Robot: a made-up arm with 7 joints.
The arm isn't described. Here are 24 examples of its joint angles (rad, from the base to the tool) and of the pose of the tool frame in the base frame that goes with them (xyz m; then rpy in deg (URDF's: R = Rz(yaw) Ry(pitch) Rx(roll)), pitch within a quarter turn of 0, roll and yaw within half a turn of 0).
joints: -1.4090 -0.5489 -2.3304 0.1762 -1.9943 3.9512 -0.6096
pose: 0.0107 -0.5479 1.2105 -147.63 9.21 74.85
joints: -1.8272 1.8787 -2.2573 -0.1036 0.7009 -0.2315 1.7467
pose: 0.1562 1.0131 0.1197 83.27 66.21 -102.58
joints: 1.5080 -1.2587 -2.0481 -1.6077 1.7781 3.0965 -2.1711
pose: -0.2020 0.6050 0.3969 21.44 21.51 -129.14
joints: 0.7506 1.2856 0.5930 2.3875 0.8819 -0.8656 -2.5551
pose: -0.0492 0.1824 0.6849 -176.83 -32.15 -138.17
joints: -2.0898 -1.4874 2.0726 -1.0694 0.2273 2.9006 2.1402
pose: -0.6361 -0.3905 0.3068 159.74 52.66 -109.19
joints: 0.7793 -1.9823 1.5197 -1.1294 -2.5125 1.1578 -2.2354
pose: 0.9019 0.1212 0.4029 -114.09 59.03 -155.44
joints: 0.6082 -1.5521 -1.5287 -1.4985 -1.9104 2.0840 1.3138
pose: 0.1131 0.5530 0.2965 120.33 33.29 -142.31
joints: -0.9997 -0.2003 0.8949 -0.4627 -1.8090 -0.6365 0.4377
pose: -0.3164 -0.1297 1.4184 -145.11 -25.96 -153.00
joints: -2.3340 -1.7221 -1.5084 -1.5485 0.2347 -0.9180 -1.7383
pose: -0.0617 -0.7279 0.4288 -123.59 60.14 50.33
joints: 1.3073 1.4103 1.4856 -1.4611 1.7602 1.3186 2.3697
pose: 0.3901 -0.7572 0.5224 -115.77 43.99 -130.33
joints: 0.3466 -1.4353 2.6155 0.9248 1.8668 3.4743 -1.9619
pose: 0.5486 0.2270 0.9579 -127.51 15.28 33.31
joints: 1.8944 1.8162 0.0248 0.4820 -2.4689 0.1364 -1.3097
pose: 0.2535 -1.0477 0.4264 167.17 -43.57 10.17
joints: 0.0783 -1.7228 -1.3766 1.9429 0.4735 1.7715 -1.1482
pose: 0.3792 -0.5644 0.3854 96.15 49.66 -2.61
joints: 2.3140 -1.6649 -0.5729 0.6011 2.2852 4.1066 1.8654
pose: -0.4909 0.6215 0.0385 -8.29 63.13 -38.70
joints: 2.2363 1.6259 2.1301 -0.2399 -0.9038 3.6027 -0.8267
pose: 0.6790 -0.5536 0.5220 115.64 39.21 -176.74
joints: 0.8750 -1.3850 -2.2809 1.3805 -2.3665 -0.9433 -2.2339
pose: 0.8424 0.1670 0.8824 102.01 7.76 -146.20
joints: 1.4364 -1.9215 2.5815 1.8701 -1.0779 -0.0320 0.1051
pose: -0.1908 0.5908 0.8400 -136.15 -54.13 166.12
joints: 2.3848 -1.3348 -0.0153 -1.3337 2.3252 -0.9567 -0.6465
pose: -0.4363 0.2081 1.1004 157.95 -27.38 -48.07
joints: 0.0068 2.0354 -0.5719 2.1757 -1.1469 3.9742 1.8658
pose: -0.4246 -0.3396 0.6424 109.61 -7.58 -145.99
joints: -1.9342 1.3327 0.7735 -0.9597 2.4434 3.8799 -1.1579
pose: 0.1315 0.7876 0.2800 -18.09 -0.93 -142.62
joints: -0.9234 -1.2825 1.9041 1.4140 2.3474 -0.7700 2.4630
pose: 0.5927 -0.0825 0.9923 -69.18 19.97 153.43
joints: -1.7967 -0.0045 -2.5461 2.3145 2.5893 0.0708 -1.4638
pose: -0.3890 0.3795 0.4983 -52.54 -18.11 47.81
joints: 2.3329 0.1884 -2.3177 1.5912 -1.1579 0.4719 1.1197
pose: 0.7555 0.0386 0.9743 152.72 -53.46 -29.10
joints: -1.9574 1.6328 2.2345 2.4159 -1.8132 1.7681 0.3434
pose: 0.1978 0.0661 0.0308 -137.06 48.96 143.61
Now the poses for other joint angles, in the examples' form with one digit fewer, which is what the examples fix.
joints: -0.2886 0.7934 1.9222 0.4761 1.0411 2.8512 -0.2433
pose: -0.553 0.359 0.986 -10.8 12.0 -58.2
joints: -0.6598 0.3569 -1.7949 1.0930 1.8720 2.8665 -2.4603
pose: -0.501 -0.264 0.992 152.0 -58.4 -175.5
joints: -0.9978 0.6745 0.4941 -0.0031 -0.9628 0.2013 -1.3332
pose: -0.489 0.567 1.251 38.9 -25.4 22.4
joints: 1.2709 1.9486 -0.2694 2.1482 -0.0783 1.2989 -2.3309
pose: 0.107 -0.500 0.852 29.3 8.0 125.9
